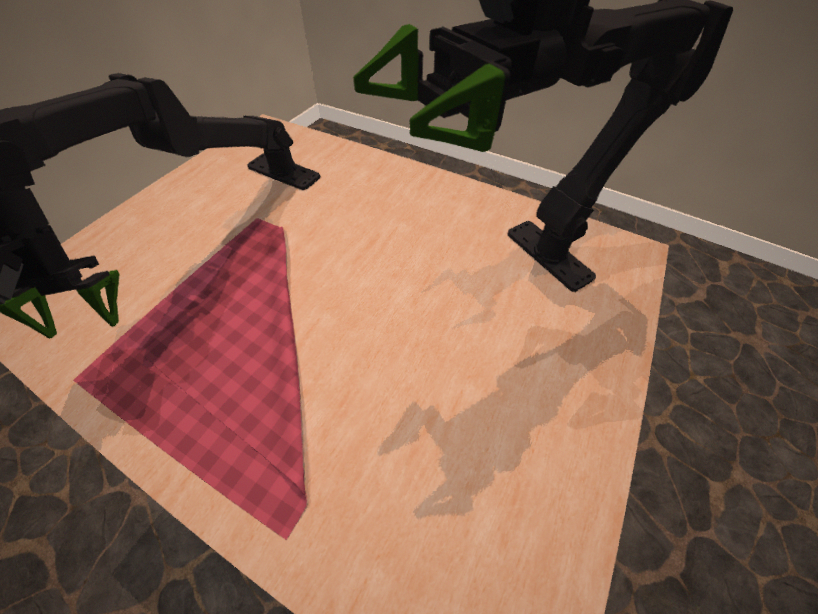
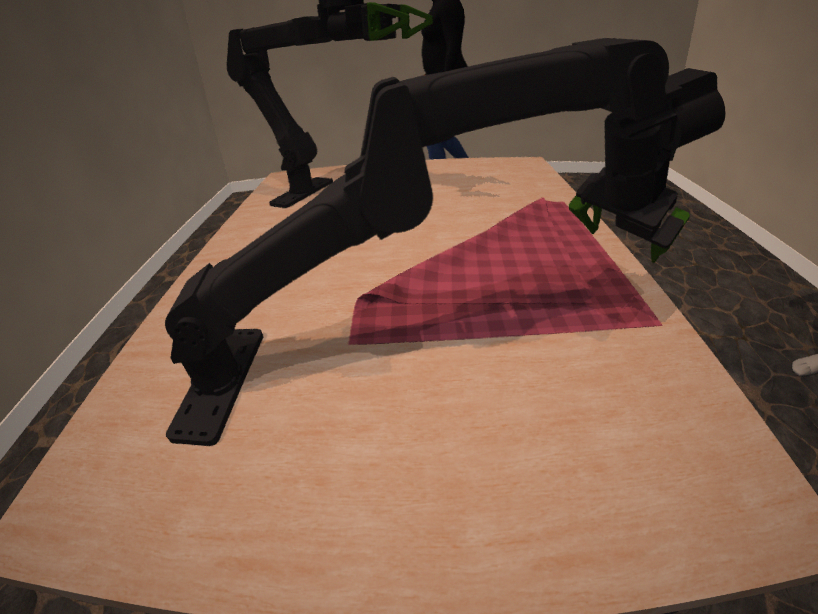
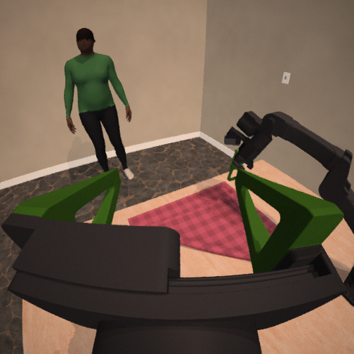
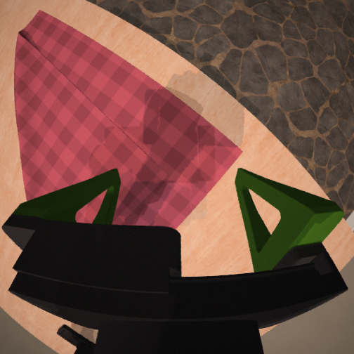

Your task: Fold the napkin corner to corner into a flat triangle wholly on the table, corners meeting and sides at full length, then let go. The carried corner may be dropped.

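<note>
The red checked napkin (image 1: 231, 343) (image 2: 502, 264) (image 3: 200, 220) (image 4: 90, 100) lies folded on the table in a roughly triangular shape with blunt ends. One long side bows slightly. A crease or layer edge runs across its upper face, and the square corner lies flat near the table's edge. My right gripper (image 1: 82, 330) (image 2: 621, 244) (image 4: 177, 174) is open and empty, above the table beside that corner. My left gripper (image 1: 383, 105) (image 2: 429, 19) (image 3: 177, 174) is open and empty, high above the table, away from the napkin. Whether the lower layer's corner meets exactly is hidden.
The wooden table (image 1: 409, 264) (image 2: 462, 462) carries both arm bases, the left arm's (image 1: 551, 254) (image 2: 300, 191) and the right arm's (image 1: 284, 170) (image 2: 214, 396). Stone floor lies beyond the table's edges. A person (image 3: 95, 95) stands beyond the table.
</note>
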